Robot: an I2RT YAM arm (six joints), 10 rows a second.
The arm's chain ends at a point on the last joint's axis. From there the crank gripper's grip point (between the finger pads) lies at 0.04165 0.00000 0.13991 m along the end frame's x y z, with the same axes.
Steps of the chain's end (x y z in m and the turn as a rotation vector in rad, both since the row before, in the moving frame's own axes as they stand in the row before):
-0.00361, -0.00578, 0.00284, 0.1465, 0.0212, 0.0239
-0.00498, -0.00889, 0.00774, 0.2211, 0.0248, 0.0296
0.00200, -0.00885, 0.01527, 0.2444, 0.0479, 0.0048
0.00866, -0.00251, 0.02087, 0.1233, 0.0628, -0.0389
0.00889, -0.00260, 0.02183, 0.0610, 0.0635, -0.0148
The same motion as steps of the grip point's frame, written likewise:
-0.00043, -0.02511, 0.00050, 0.1465, 0.0212, 0.0239
-0.00111, -0.03818, 0.00340, 0.2211, 0.0248, 0.0296
0.00867, -0.04224, 0.00900, 0.2444, 0.0479, 0.0048
0.01697, -0.02133, 0.01683, 0.1233, 0.0628, -0.0389
0.01761, -0.01172, 0.01863, 0.0610, 0.0635, -0.0148

